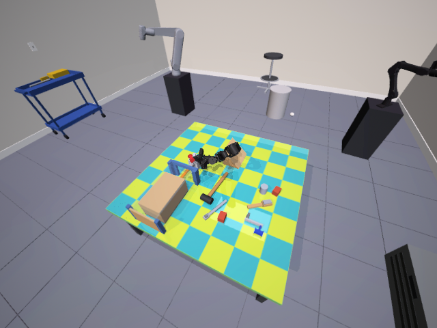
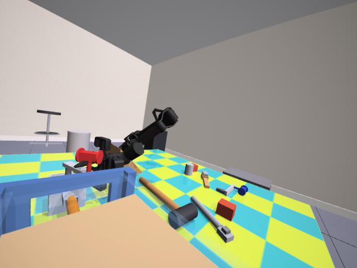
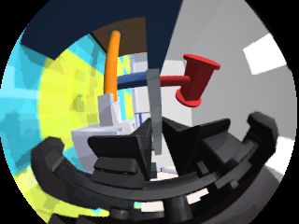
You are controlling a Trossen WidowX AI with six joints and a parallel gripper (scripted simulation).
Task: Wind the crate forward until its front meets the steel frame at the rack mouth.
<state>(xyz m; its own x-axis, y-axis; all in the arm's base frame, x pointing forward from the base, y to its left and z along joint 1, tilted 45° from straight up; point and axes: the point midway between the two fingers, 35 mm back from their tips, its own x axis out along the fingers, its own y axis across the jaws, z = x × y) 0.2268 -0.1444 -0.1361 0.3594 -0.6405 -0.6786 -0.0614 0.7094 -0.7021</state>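
The winch handle is 1 cm ahead of my gripper tip, 1 cm to the left of it and 1 cm above it. Also, from my gripper tip: brush: 8 cm ahead, 64 cm to the left, 11 cm below; then red grip: 4 cm ahead, 3 cm to the left, 4 cm above; then grey winch: 6 cm behind, 2 cm to the right, 10 cm below.
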